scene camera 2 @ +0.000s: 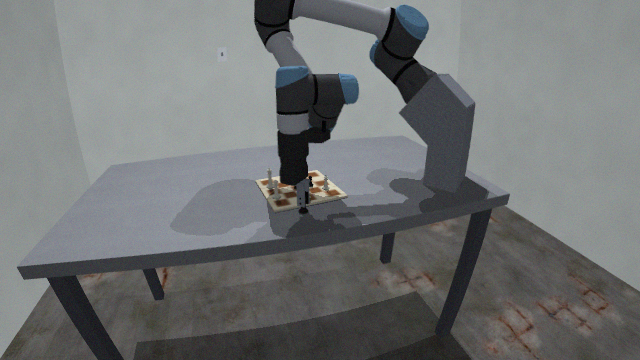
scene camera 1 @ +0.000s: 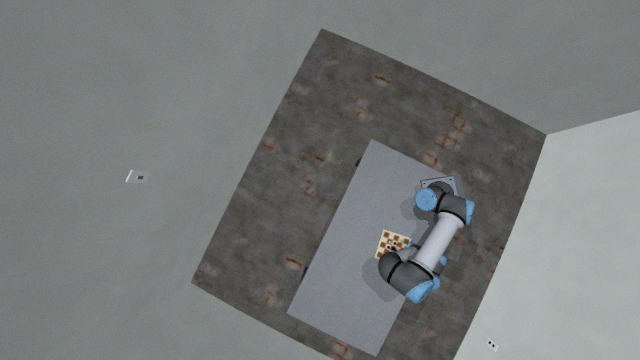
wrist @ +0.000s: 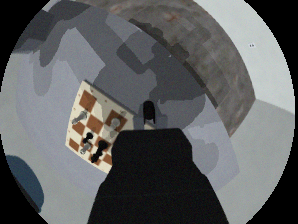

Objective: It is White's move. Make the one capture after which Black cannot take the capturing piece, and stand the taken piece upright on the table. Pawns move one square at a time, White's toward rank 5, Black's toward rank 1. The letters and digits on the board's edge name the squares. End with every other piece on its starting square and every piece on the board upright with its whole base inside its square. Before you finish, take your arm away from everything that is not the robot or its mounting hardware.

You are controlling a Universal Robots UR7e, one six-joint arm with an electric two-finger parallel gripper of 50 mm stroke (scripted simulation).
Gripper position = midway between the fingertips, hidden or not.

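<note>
You'd find my gripper in scene camera 2 (scene camera 2: 303, 204), and the wrist view has my gripper as well (wrist: 148, 109). Both views also give you a small chessboard (scene camera 2: 288, 200), with the wrist view showing the chessboard here (wrist: 100, 110).
</note>
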